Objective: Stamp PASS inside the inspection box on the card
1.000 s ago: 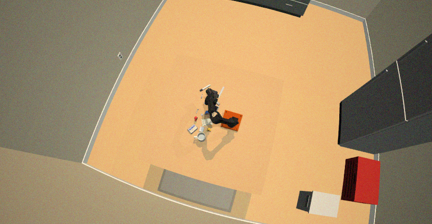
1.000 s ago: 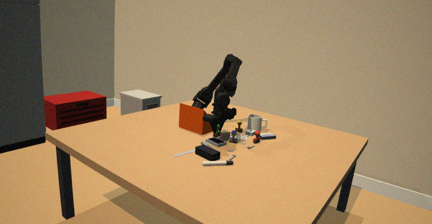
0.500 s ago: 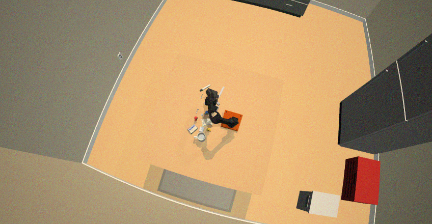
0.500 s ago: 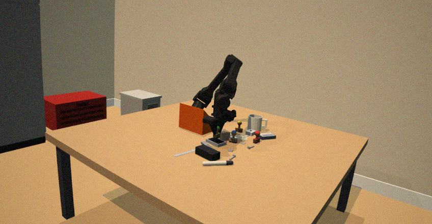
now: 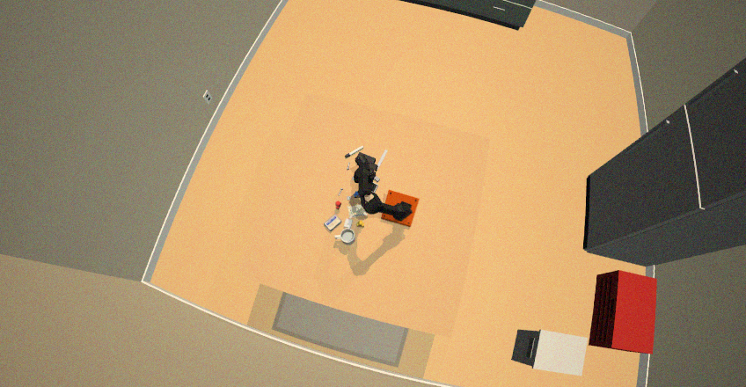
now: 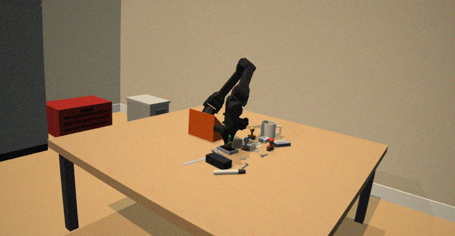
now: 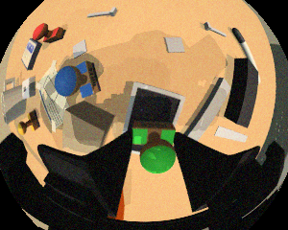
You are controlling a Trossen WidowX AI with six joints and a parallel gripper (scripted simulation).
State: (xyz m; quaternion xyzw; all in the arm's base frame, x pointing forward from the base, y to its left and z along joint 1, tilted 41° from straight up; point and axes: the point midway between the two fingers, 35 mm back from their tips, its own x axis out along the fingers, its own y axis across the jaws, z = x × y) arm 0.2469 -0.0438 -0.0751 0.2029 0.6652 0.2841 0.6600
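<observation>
Right now my gripper tip is 40 mm above the ink pad. The rest, counted from my gripper tip: blue-knobbed stamp 80 mm to the left, 40 mm ahead, 20 mm below; green-knobbed stamp right at my gripper tip; tan block 80 mm to the left, 20 mm below, 20 mm behind.
</observation>
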